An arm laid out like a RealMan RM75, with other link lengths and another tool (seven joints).
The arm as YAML. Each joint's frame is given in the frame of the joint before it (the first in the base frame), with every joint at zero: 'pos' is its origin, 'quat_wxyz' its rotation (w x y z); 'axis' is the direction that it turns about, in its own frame. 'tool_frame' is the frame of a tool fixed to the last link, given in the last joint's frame.
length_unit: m
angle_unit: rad
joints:
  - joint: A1
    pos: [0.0, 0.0, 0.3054]
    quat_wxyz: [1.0, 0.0, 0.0, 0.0]
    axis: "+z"
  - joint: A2
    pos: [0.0, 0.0, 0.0]
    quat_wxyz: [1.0, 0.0, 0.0, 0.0]
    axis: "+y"
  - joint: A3
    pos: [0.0, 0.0, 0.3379]
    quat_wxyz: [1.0, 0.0, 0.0, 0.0]
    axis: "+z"
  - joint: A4
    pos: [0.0, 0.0, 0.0]
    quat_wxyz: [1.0, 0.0, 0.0, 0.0]
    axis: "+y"
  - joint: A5
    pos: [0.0, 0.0, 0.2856]
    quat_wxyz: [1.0, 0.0, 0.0, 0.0]
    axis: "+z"
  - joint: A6
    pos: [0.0, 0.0, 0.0]
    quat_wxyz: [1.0, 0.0, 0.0, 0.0]
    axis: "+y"
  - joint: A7
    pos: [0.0, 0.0, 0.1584]
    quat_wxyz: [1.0, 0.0, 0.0, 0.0]
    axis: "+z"
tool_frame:
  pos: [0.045, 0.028, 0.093]
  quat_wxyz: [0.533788, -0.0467, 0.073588, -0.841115]
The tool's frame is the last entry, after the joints.
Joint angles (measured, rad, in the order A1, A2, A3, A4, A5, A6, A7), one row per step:
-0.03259 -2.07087 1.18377 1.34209 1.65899 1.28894 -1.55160
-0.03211 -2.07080 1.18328 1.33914 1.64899 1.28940 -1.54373
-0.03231 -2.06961 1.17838 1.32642 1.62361 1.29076 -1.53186
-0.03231 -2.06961 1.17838 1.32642 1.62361 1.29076 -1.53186
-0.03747 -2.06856 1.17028 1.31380 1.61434 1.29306 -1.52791
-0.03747 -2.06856 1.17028 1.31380 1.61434 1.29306 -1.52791
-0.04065 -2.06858 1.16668 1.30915 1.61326 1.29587 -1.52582
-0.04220 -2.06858 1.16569 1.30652 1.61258 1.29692 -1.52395
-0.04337 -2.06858 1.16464 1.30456 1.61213 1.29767 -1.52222
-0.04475 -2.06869 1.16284 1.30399 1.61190 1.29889 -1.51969
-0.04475 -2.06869 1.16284 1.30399 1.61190 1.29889 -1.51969
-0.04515 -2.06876 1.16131 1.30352 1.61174 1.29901 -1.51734
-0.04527 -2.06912 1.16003 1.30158 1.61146 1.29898 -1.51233
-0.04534 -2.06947 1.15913 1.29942 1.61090 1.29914 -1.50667
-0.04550 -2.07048 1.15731 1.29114 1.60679 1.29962 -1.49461
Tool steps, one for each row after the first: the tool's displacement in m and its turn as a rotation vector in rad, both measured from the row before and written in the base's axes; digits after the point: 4 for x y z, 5 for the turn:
0.0008 -0.0002 0.0009 0.00433 -0.00563 -0.00523
0.0003 0.0004 0.0034 0.00981 -0.01999 -0.00251
0.0000 0.0000 0.0000 0.00000 0.00000 0.00000
-0.0012 0.0016 0.0021 0.00406 -0.01043 0.00288
0.0000 0.0000 0.0000 0.00000 0.00000 0.00000
-0.0001 0.0005 0.0003 -0.00025 -0.00223 -0.00093
0.0000 0.0002 -0.0001 -0.00037 -0.00075 -0.00103
-0.0001 0.0002 0.0000 0.00010 -0.00032 -0.00085
0.0003 0.0002 0.0003 0.00117 0.00064 -0.00262
0.0000 0.0000 0.0000 0.00000 0.00000 0.00000
-0.0002 0.0001 0.0004 0.00181 0.00093 -0.00113
-0.0006 -0.0001 -0.0001 0.00189 0.00161 -0.00170
-0.0005 -0.0002 -0.0003 0.00160 0.00165 -0.00229
-0.0015 -0.0005 -0.0009 0.00266 -0.00081 -0.00265

